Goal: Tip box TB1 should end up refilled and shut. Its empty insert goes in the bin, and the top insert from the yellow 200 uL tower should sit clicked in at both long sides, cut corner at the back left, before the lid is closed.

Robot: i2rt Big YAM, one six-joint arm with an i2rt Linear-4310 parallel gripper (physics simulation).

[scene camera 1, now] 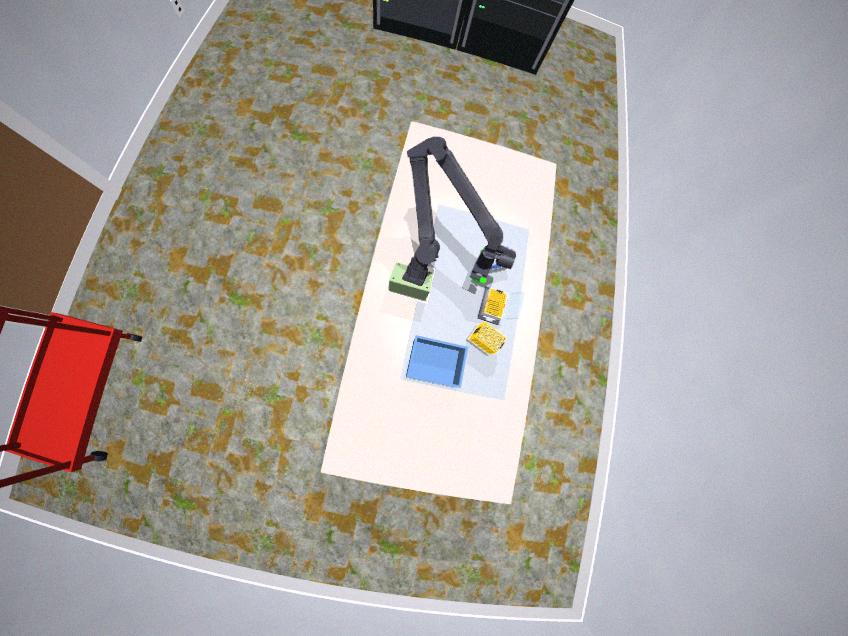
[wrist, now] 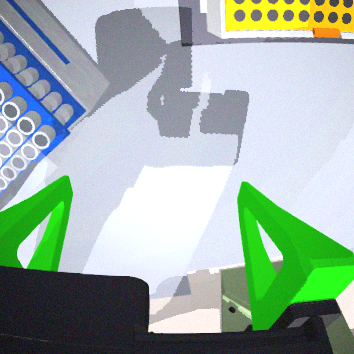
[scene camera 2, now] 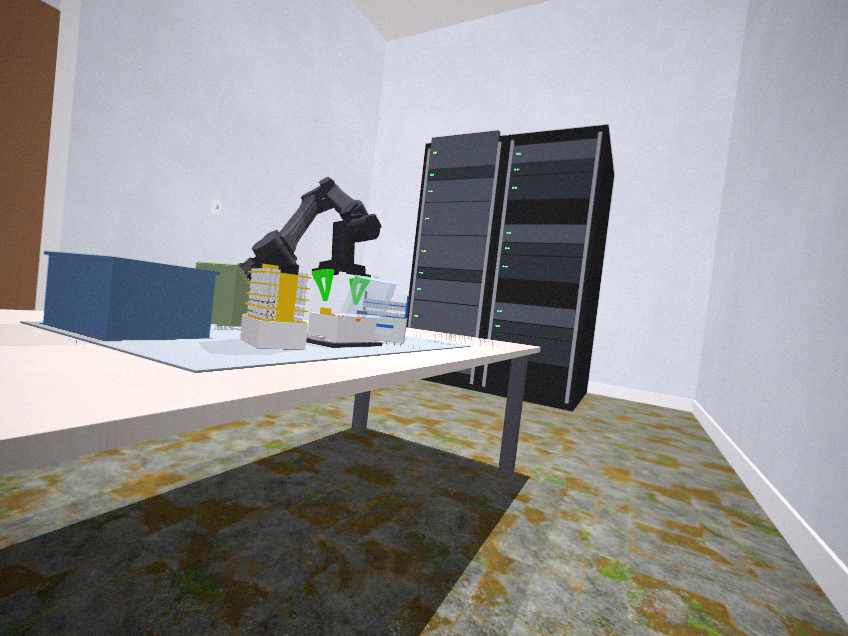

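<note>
Tip box TB1 (scene camera 1: pixel 489 317) (scene camera 2: pixel 342 328) sits in a dark holder with its clear lid (scene camera 2: pixel 384 290) raised open. The yellow insert (scene camera 1: pixel 495 302) (wrist: pixel 270 14) in TB1 shows dark, empty holes; part of it shows at the top right of the wrist view. The yellow tower (scene camera 1: pixel 487 338) (scene camera 2: pixel 287 298) stands beside TB1, its stacked inserts on a pale base. The blue bin (scene camera 1: pixel 435 362) (scene camera 2: pixel 130 295) is open-topped; its inside looks empty in the upper view. My gripper (scene camera 1: pixel 482 266) (scene camera 2: pixel 341 301) (wrist: pixel 154 186) is open and empty, fingers down, above the mat beside TB1.
A tower with blue inserts (scene camera 2: pixel 387 306) (wrist: pixel 20 120) stands close to the gripper, at the left of the wrist view. A green block (scene camera 1: pixel 404 284) (scene camera 2: pixel 224 294) (wrist: pixel 234 292) is at the arm's base. A pale mat (scene camera 1: pixel 465 379) lies under the labware.
</note>
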